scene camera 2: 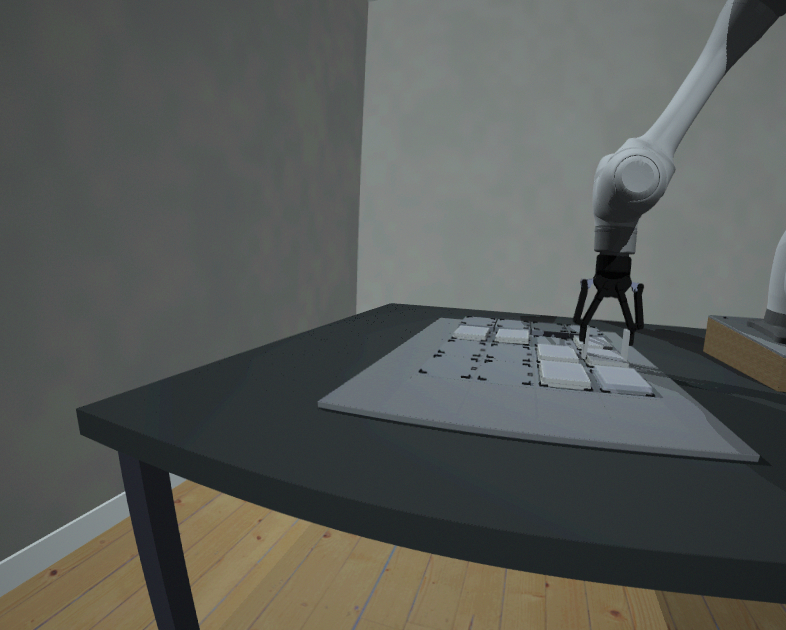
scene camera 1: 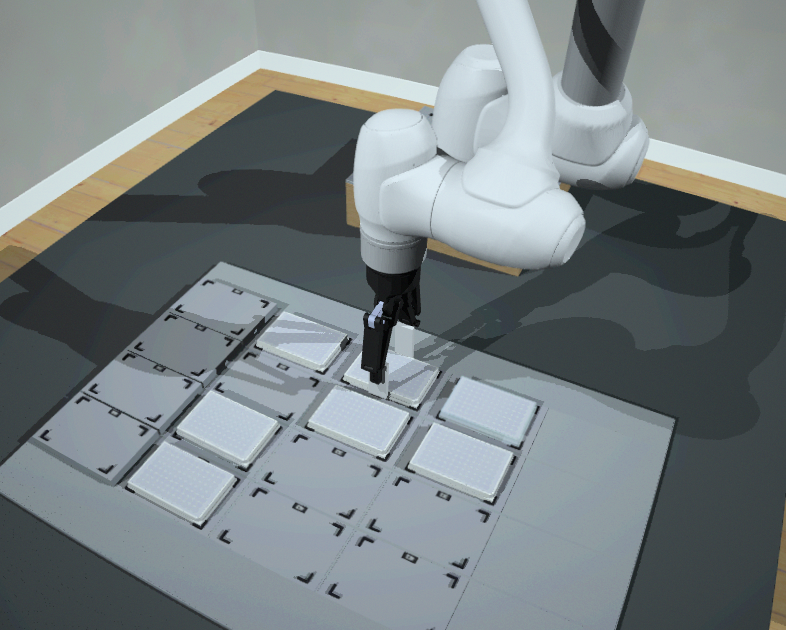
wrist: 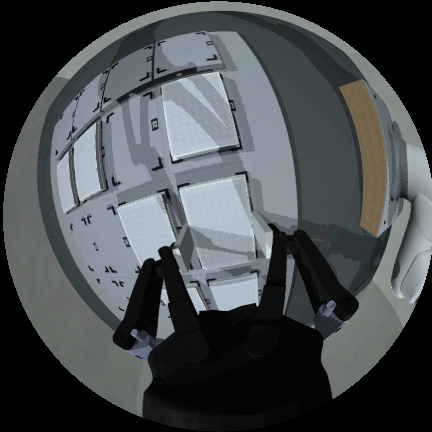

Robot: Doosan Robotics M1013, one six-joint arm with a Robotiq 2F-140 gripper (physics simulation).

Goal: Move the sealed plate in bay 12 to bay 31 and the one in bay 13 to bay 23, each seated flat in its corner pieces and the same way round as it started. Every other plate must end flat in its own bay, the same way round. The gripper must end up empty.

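Places are measured from the arm's base along level axes (x ahead, y left, z up), in centimetres.
Pixels of known places: gripper, fingertip midpoint: (scene camera 2: 603,359) (scene camera 1: 391,375) (wrist: 221,226).
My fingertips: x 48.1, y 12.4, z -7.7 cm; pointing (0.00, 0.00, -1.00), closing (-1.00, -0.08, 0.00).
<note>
Behind a point stands the place of what it marks.
The pale sealed plate in bay 12 (scene camera 1: 419,383) @(x 48.1, y 17.4, z -6.8 cm) (scene camera 2: 606,356) @(x 47.7, y 13.6, z -6.8 cm) (wrist: 220,215) @(x 48.0, y 10.5, z -6.8 cm) lies flat in its corner pieces. My gripper (scene camera 1: 392,366) @(x 48.1, y 12.4, z -7.7 cm) (scene camera 2: 605,349) @(x 48.1, y 12.4, z -7.7 cm) (wrist: 221,226) @(x 48.1, y 12.4, z -7.7 cm) is straight above it, fingers down, with one pad against each long side; it appears shut on this plate, which is still in its bay. The plate in bay 13 (scene camera 1: 303,341) @(x 50.1, y -3.3, z -6.8 cm) (wrist: 200,115) @(x 48.9, y -2.5, z -6.8 cm) sits flat, striped by the arm's shadow. Bay 23 (scene camera 1: 268,388) @(x 60.5, y -2.5, z -8.2 cm) (wrist: 134,145) @(x 59.0, y -1.1, z -8.2 cm) is empty, its corner pieces showing. Bay 31 (scene camera 1: 426,518) @(x 67.8, y 29.9, z -8.2 cm) (scene camera 2: 506,368) @(x 68.2, y 28.0, z -8.2 cm) is empty. The pad contact is partly hidden in the scene views.
Close beside the held plate lie the plates in bay 22 (scene camera 1: 358,420) @(x 59.4, y 13.6, z -6.7 cm) (wrist: 146,225) @(x 58.5, y 10.7, z -6.8 cm) and bay 11 (scene camera 1: 488,408) @(x 47.1, y 28.7, z -6.8 cm) (scene camera 2: 623,380) @(x 46.7, y 32.0, z -6.8 cm). The bay 21 plate (scene camera 1: 461,459) @(x 57.6, y 29.7, z -6.8 cm) is diagonal to it. Two more plates (scene camera 1: 227,426) @(x 70.8, y -1.8, z -6.6 cm) (scene camera 1: 181,480) @(x 81.6, y -1.0, z -6.7 cm) lie farther out. A raised row of empty bays (scene camera 1: 143,387) @(x 72.0, y -18.1, z -6.7 cm) runs along the left.
</note>
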